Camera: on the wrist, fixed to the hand. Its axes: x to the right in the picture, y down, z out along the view.
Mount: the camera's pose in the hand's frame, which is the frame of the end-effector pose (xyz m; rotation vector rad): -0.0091 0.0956 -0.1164 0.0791 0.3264 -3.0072
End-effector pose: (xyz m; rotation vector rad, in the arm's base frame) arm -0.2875 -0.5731 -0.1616 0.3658 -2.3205 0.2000
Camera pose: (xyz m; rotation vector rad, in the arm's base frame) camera -0.2338 -0.4514 -0.0903 2.5583 0.3726 -0.9403
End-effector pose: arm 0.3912 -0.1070 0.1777 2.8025 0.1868 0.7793
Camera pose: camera 0.3286 -0.1798 0.2941 -0.0920 2.6587 0.0118
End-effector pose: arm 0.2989 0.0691 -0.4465 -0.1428 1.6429 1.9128
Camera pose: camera 0.2234 -0.0468 -0.3862 -1.5516 0.0764 -0.6339
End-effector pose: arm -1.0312 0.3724 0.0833 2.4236 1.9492 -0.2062
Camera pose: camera -0.9298 0.3546 0.1936 1.6295 -2.3156 -0.1474
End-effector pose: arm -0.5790 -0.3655 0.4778 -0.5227 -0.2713 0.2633
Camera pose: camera -0.5672 -0.3413 0.3293 0.3576 -0.4379 -2.6710
